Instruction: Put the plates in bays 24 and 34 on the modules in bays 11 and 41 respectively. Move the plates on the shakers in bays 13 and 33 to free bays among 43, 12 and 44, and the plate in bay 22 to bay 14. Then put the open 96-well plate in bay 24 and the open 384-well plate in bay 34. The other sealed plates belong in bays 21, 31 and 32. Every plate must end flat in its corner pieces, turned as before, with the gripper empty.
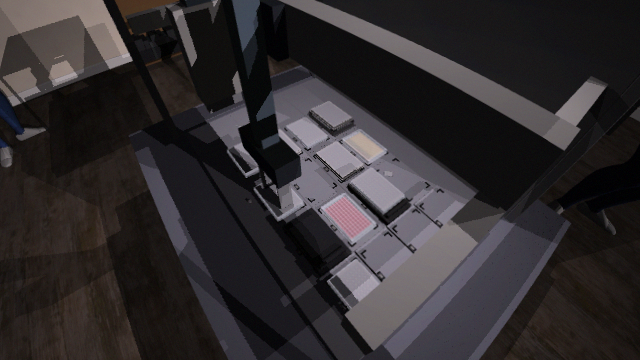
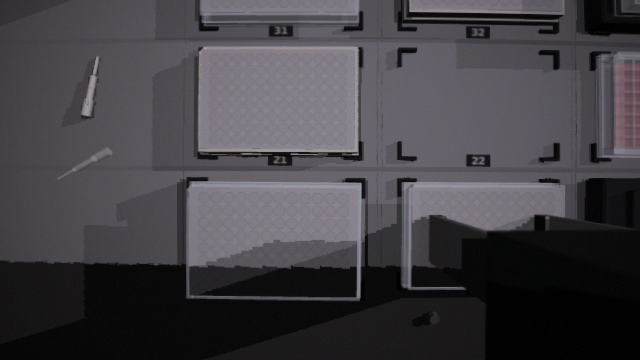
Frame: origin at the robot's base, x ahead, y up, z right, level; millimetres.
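Seen in the pictures: gripper, fingertip midpoint: (image 1: 277, 194); robot's base, origin of the base link: (image 1: 228, 157) (image 2: 202, 284).
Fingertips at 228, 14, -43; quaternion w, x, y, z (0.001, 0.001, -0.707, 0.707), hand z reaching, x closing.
Note:
Offsets run from my fingertips to a thing's top centre, as dx, dy, dz. "spot": to the spot under its first point.
My gripper (image 1: 274, 195) (image 2: 484, 225) is open, its jaws over the sealed plate in bay 12 @[spot: +44, +0, -31] (image 1: 296, 199) (image 2: 440, 200), partly hiding it. Sealed plates lie in bay 11 @[spot: -113, +19, +25] (image 1: 248, 169) (image 2: 275, 220), bay 21 @[spot: -155, +1, -145] (image 1: 290, 140) (image 2: 278, 100), bay 31 @[spot: -160, +0, -212] (image 1: 306, 131) (image 2: 280, 6), bay 32 @[spot: +6, +1, -217] (image 1: 340, 159) (image 2: 485, 6) and bay 14 @[spot: +304, +14, -21] (image 1: 361, 276). A thick pale plate stack @[-167, +19, -322] (image 1: 331, 114) is in bay 41. The shaker in bay 33 @[spot: +237, +5, -213] (image 1: 397, 211) bears a sealed plate @[+158, +22, -215] (image 1: 378, 189). A pink-welled plate @[+164, +0, -107] (image 1: 348, 217) (image 2: 631, 100) is in bay 23, a yellow-topped plate @[+0, +0, -321] (image 1: 365, 145) in bay 42.
The dark shaker in bay 13 @[+168, +17, -1] (image 1: 317, 240) bears no visible plate. Bay 22 shows its corner pieces @[spot: +64, -12, -150] (image 2: 555, 54) without a plate. Two loose pipette tips @[spot: -321, -9, -111] (image 2: 89, 97) @[spot: -317, -8, -59] (image 2: 92, 160) lie left of bay 21. A small dark piece @[-37, -10, +69] (image 2: 427, 318) lies in front of bay 12.

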